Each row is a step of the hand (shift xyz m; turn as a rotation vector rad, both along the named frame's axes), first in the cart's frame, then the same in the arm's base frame.
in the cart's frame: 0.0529 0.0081 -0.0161 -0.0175 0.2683 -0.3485
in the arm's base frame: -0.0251 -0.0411 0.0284 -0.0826 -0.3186 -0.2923
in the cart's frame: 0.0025 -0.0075 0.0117 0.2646 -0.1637 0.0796
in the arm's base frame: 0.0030 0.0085 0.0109 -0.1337 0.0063 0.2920
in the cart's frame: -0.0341 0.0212 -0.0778 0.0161 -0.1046 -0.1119
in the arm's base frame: -0.0312 -0.0254 -0.0778 -0.1490 0.0291 -0.0261
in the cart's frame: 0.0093 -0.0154 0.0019 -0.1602 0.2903 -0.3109
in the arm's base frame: -0.0112 0.0071 0.0123 0.0074 -0.2429 -0.3841
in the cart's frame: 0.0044 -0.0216 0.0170 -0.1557 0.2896 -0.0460
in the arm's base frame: -0.0023 0.0200 0.0192 0.1957 -0.1487 -0.2233
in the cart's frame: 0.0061 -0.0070 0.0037 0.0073 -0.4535 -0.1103
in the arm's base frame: -0.0037 0.0032 0.0087 -0.3549 0.2968 0.0620
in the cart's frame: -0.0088 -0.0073 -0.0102 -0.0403 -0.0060 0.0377
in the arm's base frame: -0.0087 0.0066 -0.0108 0.0375 0.0404 -0.0066
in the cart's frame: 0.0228 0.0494 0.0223 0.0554 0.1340 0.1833
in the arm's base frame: 0.0378 -0.0416 0.0173 0.1930 -0.0647 0.1148
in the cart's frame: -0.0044 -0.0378 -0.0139 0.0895 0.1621 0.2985
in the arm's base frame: -0.0312 0.0258 -0.0014 0.2808 -0.0628 0.2015
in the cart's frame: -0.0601 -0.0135 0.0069 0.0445 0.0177 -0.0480
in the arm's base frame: 0.0178 0.0457 -0.0379 -0.0393 -0.0552 0.0005
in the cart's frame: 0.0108 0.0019 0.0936 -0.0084 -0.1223 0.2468
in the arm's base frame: 0.0646 0.0266 0.0632 0.1065 0.1862 0.1730
